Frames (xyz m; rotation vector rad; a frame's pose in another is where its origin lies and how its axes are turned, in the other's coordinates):
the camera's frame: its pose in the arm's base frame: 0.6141 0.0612 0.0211 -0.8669 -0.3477 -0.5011
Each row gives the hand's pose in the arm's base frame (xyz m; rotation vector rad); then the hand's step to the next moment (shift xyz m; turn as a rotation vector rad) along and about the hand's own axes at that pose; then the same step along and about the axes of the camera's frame.
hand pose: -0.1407 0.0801 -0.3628 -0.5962 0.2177 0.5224
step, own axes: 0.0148 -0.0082 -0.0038 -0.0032 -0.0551 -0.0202
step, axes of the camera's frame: 0.0124 0.0108 -0.0056 0.0407 -0.0213 -0.0367
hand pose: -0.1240 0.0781 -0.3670 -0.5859 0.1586 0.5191
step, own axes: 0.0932 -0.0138 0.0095 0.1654 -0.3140 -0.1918
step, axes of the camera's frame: 0.0570 0.0746 0.0126 0.2978 0.0577 -0.2659
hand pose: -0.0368 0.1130 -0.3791 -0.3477 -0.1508 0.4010
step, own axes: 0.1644 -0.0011 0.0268 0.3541 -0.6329 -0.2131
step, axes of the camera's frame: 0.1179 0.0957 0.0686 0.6476 0.0363 -0.3881
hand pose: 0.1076 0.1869 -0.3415 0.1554 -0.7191 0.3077
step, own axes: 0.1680 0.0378 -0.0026 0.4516 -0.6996 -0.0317
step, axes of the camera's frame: 0.1238 0.0290 0.1162 0.7487 -0.1475 -0.3347
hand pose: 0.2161 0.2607 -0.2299 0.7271 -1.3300 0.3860
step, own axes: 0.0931 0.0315 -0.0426 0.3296 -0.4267 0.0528
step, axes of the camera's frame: 0.0620 -0.0221 0.0845 0.4657 -0.1795 -0.2108
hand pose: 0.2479 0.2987 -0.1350 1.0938 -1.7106 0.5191
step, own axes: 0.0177 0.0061 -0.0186 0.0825 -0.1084 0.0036
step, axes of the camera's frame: 0.0114 -0.0088 0.0221 0.1218 -0.0403 -0.0460
